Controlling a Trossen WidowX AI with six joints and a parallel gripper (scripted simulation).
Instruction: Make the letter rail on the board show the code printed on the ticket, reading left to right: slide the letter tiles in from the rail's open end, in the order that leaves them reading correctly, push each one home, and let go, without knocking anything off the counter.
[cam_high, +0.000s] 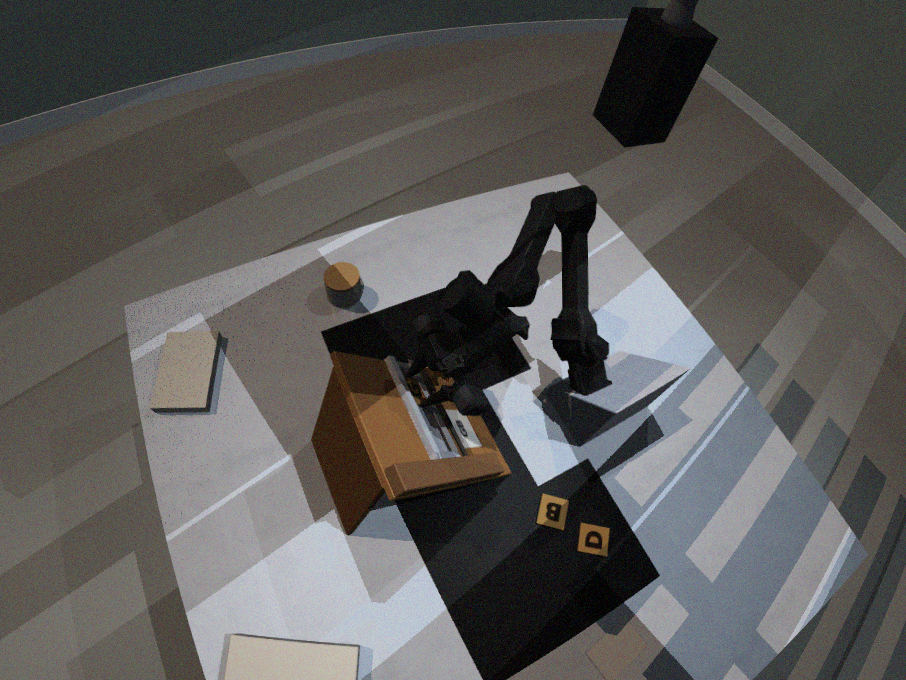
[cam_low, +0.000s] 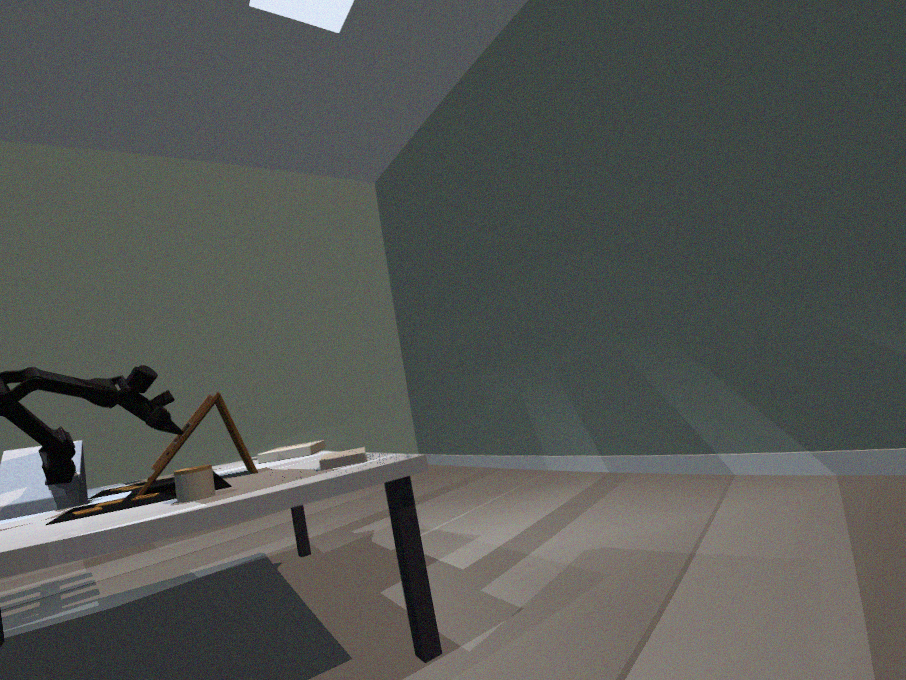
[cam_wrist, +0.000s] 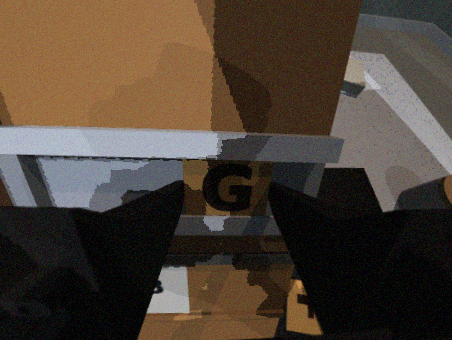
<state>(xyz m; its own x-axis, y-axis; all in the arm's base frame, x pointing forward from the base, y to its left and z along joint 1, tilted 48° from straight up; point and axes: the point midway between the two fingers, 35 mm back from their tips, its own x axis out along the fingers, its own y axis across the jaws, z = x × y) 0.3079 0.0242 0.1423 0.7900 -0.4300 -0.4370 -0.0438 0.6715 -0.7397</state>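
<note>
Now: the white ticket 80 mm below my gripper tip, 70 mm to the left of it and 70 mm behind it. The rest, counted from my gripper tip: black mat: 150 mm below, 140 mm behind, 100 mm to the left; g tile: right at my gripper tip; f tile: 150 mm below, 120 mm to the right, 100 mm behind.
</note>
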